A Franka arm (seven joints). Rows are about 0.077 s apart.
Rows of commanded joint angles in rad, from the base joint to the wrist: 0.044, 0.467, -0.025, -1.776, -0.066, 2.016, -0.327; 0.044, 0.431, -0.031, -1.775, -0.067, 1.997, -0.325; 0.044, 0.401, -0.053, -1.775, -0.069, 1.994, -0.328; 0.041, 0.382, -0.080, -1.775, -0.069, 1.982, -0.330; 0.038, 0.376, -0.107, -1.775, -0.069, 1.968, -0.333; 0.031, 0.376, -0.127, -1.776, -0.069, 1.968, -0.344; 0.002, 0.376, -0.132, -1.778, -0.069, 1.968, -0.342; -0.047, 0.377, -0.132, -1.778, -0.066, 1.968, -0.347; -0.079, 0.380, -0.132, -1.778, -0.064, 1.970, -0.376; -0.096, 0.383, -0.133, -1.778, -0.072, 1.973, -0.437; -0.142, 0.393, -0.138, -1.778, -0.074, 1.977, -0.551
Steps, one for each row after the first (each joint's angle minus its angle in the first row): 0.000, -0.036, -0.006, 0.001, -0.001, -0.019, 0.002; 0.000, -0.066, -0.028, 0.001, -0.003, -0.022, -0.001; -0.003, -0.085, -0.055, 0.001, -0.003, -0.034, -0.003; -0.006, -0.091, -0.082, 0.001, -0.003, -0.048, -0.006; -0.013, -0.091, -0.102, 0.000, -0.003, -0.048, -0.017; -0.042, -0.091, -0.107, -0.002, -0.003, -0.048, -0.015; -0.091, -0.090, -0.107, -0.002, 0.000, -0.048, -0.020; -0.123, -0.087, -0.107, -0.002, 0.002, -0.046, -0.049; -0.140, -0.084, -0.108, -0.002, -0.006, -0.043, -0.110; -0.186, -0.074, -0.113, -0.002, -0.008, -0.039, -0.224
